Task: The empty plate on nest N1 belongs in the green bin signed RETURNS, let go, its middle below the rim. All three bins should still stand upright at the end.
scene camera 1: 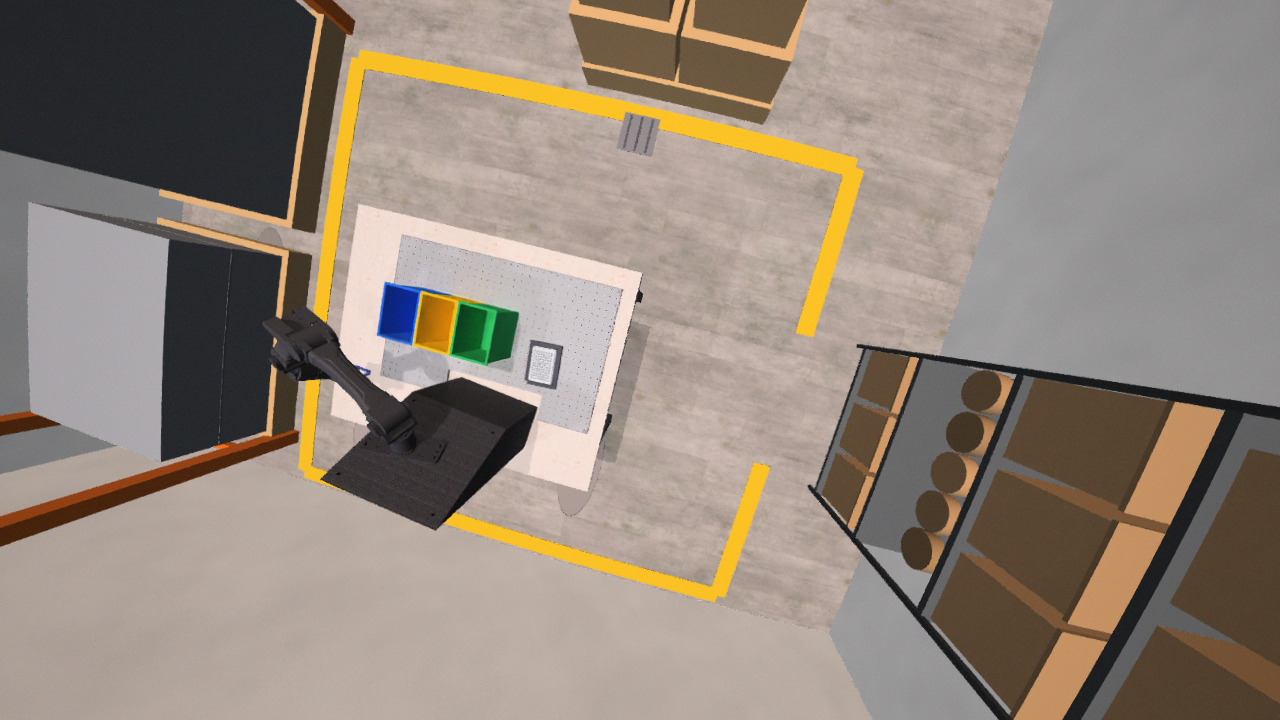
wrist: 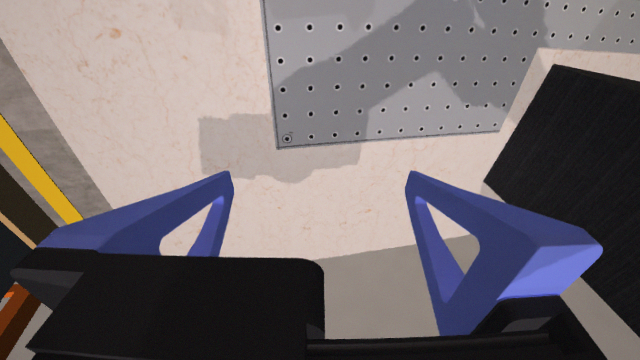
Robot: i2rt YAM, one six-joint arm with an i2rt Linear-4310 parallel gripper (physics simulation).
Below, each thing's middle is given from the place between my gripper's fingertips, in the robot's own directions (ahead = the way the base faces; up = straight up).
I see my gripper 190 mm short of the blue bin [scene camera 1: 399,307], 210 mm to the left of it and 30 mm above it. Round my hand: green bin [scene camera 1: 482,334] (120 mm ahead, 470 mm to the right, 30 mm below); then yellow bin [scene camera 1: 436,315] (150 mm ahead, 340 mm to the right, 30 mm below); then gridded plate [scene camera 1: 543,359] (630 mm to the right, 100 mm below).
